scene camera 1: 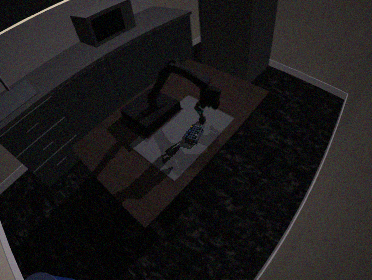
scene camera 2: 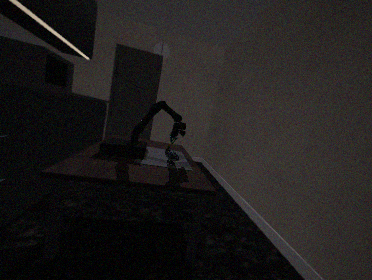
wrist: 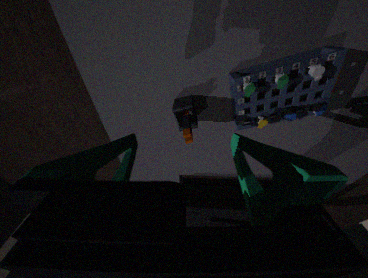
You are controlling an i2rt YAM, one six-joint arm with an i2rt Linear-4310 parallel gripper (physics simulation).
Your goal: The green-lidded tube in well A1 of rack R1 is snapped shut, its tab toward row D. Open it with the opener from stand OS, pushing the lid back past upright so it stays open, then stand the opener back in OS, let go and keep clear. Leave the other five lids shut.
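Pixels of known places: gripper, fingertip midpoint: (scene camera 1: pixel 204 111) (scene camera 2: pixel 171 142) (wrist: pixel 184 138); arm's base, origin of the base link: (scene camera 1: pixel 154 107) (scene camera 2: pixel 134 143) (wrist: pixel 238 224).
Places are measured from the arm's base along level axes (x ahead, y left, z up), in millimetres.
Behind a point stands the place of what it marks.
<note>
My gripper (scene camera 1: pixel 200 114) @(z 32, x 312, y 224 mm) (scene camera 2: pixel 173 140) @(z 32, x 312, y 224 mm) (wrist: pixel 184 138) @(z 32, x 312, y 224 mm) is open, its green fingers wide apart and above the mat. The orange-tipped opener (wrist: pixel 188 135) @(z 7, x 297, y 216 mm) stands in the dark stand OS (wrist: pixel 185 104) @(z -48, x 309, y 224 mm), in the gap ahead of the fingers and touched by neither. The blue rack R1 (scene camera 1: pixel 193 134) @(z -37, x 382, y 80 mm) (wrist: pixel 285 60) @(z -76, x 390, y 102 mm) is to the right in the wrist view. The green lid in A1 (wrist: pixel 249 90) @(z -36, x 352, y 150 mm) looks shut, lying like the other green lid (wrist: pixel 282 80) @(z -36, x 372, y 117 mm). A white lid (wrist: pixel 316 71) @(z -36, x 390, y 85 mm), a yellow lid (wrist: pixel 262 122) @(z -36, x 312, y 107 mm) and two blue lids (wrist: pixel 290 117) @(z -36, x 329, y 73 mm) (wrist: pixel 319 113) @(z -36, x 345, y 37 mm) also look shut, though small and dim.
The pale mat (scene camera 1: pixel 220 119) @(z -79, x 367, y 327 mm) (wrist: pixel 145 65) @(z -78, x 342, y 291 mm) lies on the brown table (scene camera 1: pixel 142 210) @(z -82, x 589, y -487 mm) (scene camera 2: pixel 75 167) @(z -81, x -126, y -582 mm) (wrist: pixel 40 75) @(z -81, x 294, y 463 mm). The arm's dark base (scene camera 1: pixel 145 115) @(z 8, x 31, y -94 mm) stands beside the mat. Shadows cross the mat around the rack and the stand. A dark shape (wrist: pixel 357 106) @(z -78, x 359, y -67 mm) shows beyond the rack's right end.
</note>
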